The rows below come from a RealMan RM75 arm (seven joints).
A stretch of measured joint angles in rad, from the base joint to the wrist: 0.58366 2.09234 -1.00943 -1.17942 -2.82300 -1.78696 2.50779; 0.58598 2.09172 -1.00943 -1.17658 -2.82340 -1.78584 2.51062; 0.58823 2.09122 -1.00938 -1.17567 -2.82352 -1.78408 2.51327; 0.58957 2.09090 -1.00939 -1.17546 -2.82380 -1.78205 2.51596; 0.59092 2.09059 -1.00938 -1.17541 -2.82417 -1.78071 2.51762; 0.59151 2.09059 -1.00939 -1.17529 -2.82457 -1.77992 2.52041; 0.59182 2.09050 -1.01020 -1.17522 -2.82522 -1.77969 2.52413; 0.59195 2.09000 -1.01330 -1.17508 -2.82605 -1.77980 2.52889; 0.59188 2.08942 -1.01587 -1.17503 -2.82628 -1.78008 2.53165; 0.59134 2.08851 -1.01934 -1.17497 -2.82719 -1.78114 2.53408; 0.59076 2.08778 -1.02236 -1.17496 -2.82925 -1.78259 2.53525; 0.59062 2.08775 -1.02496 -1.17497 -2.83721 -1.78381 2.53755; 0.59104 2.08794 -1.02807 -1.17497 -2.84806 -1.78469 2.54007; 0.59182 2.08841 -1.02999 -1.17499 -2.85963 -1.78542 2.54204; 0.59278 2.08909 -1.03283 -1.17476 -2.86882 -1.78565 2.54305; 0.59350 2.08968 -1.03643 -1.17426 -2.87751 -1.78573 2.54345; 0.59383 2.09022 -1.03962 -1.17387 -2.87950 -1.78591 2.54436; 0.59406 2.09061 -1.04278 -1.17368 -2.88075 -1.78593 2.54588; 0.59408 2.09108 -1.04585 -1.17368 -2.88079 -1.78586 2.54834; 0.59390 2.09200 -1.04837 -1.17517 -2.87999 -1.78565 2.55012
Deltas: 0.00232 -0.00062 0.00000 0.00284 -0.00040 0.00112 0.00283; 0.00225 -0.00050 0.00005 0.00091 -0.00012 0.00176 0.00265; 0.00134 -0.00032 -0.00001 0.00021 -0.00028 0.00203 0.00269; 0.00135 -0.00031 0.00001 0.00005 -0.00037 0.00134 0.00166; 0.00059 0.00000 -0.00001 0.00012 -0.00040 0.00079 0.00279; 0.00031 -0.00009 -0.00081 0.00007 -0.00065 0.00023 0.00372; 0.00013 -0.00050 -0.00310 0.00014 -0.00083 -0.00011 0.00476; -0.00007 -0.00058 -0.00257 0.00005 -0.00023 -0.00028 0.00276; -0.00054 -0.00091 -0.00347 0.00006 -0.00091 -0.00106 0.00243; -0.00058 -0.00073 -0.00302 0.00001 -0.00206 -0.00145 0.00117; -0.00014 -0.00003 -0.00260 -0.00001 -0.00796 -0.00122 0.00230; 0.00042 0.00019 -0.00311 0.00000 -0.01085 -0.00088 0.00252; 0.00078 0.00047 -0.00192 -0.00002 -0.01157 -0.00073 0.00197; 0.00096 0.00068 -0.00284 0.00023 -0.00919 -0.00023 0.00101; 0.00072 0.00059 -0.00360 0.00050 -0.00869 -0.00008 0.00040; 0.00033 0.00054 -0.00319 0.00039 -0.00199 -0.00018 0.00091; 0.00023 0.00039 -0.00316 0.00019 -0.00125 -0.00002 0.00152; 0.00002 0.00047 -0.00307 0.00000 -0.00004 0.00007 0.00246; -0.00018 0.00092 -0.00252 -0.00149 0.00080 0.00021 0.00178
